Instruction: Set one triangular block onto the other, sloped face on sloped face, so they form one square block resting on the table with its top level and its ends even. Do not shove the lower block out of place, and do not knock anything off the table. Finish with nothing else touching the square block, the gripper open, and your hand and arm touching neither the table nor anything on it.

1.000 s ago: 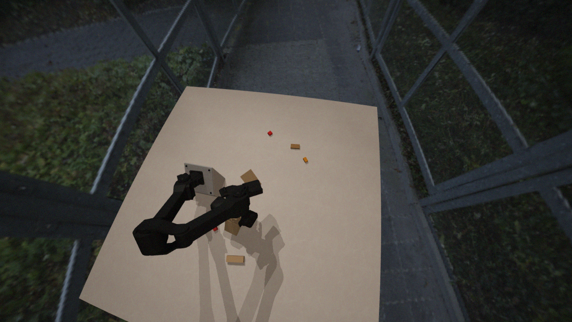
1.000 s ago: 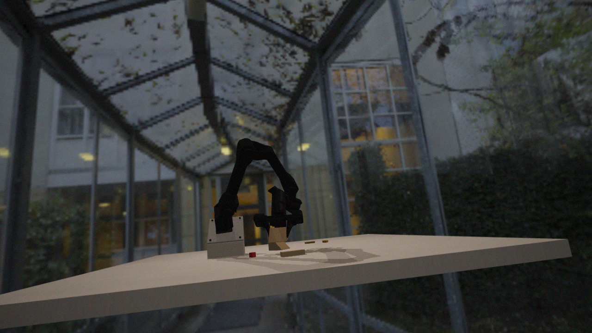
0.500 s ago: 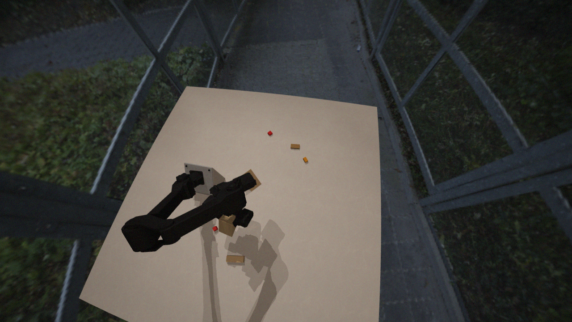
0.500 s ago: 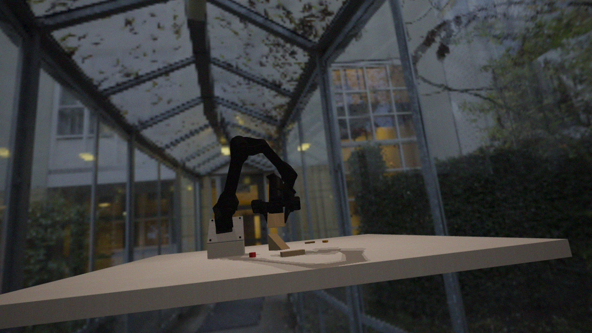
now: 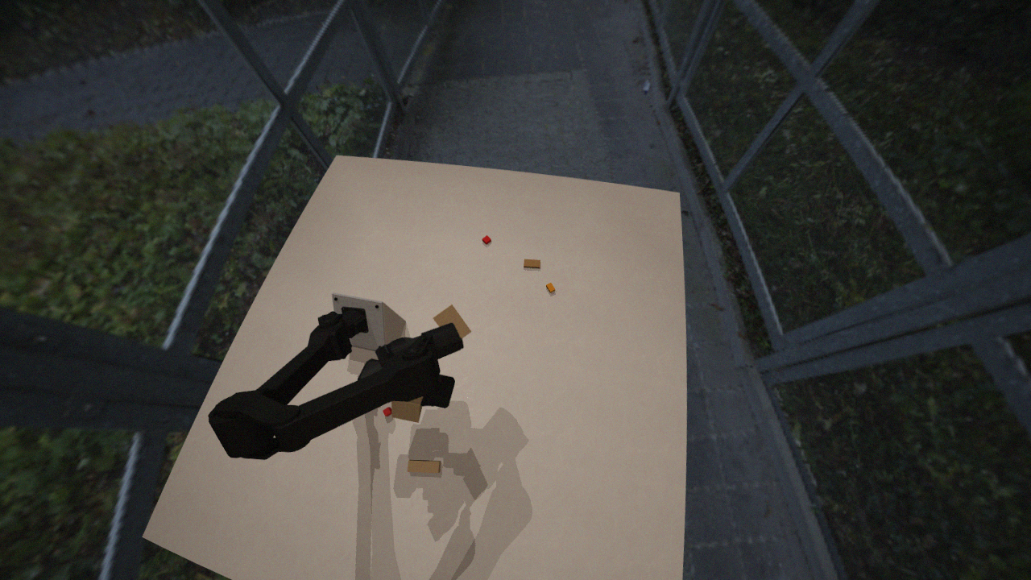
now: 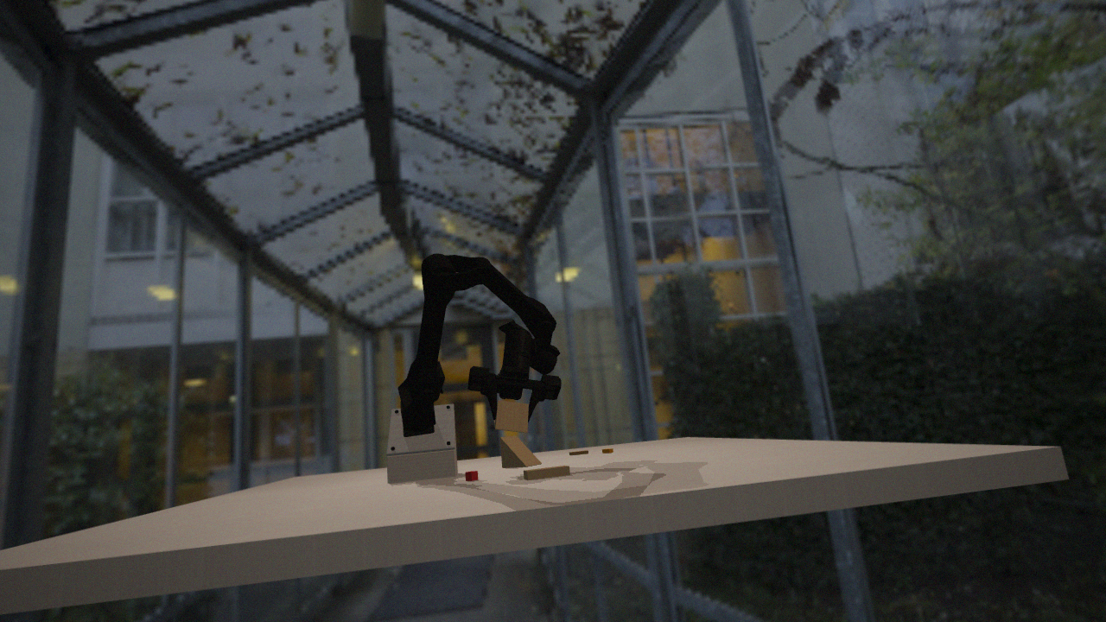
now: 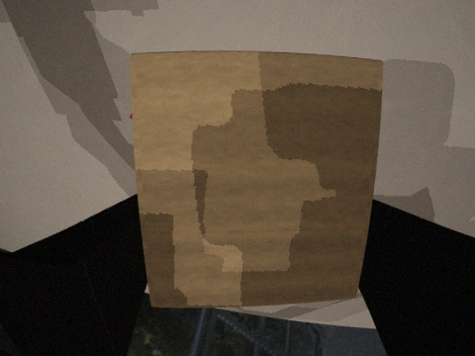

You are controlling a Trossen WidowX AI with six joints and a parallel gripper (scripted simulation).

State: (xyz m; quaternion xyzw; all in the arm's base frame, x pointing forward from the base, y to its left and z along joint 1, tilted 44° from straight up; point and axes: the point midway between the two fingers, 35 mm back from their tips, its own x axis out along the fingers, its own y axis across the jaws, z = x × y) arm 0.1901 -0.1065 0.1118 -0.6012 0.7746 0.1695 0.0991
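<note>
Now: the red cube 80 mm behind my gripper tip, 30 mm to the right of it and 90 mm below it. Also, from my gripper tip: small brown block: 230 mm ahead, 430 mm to the left, 100 mm below; then orange piece: 290 mm ahead, 350 mm to the left, 100 mm below; then flat wooden piece: 40 mm ahead, 140 mm to the right, 90 mm below.
</note>
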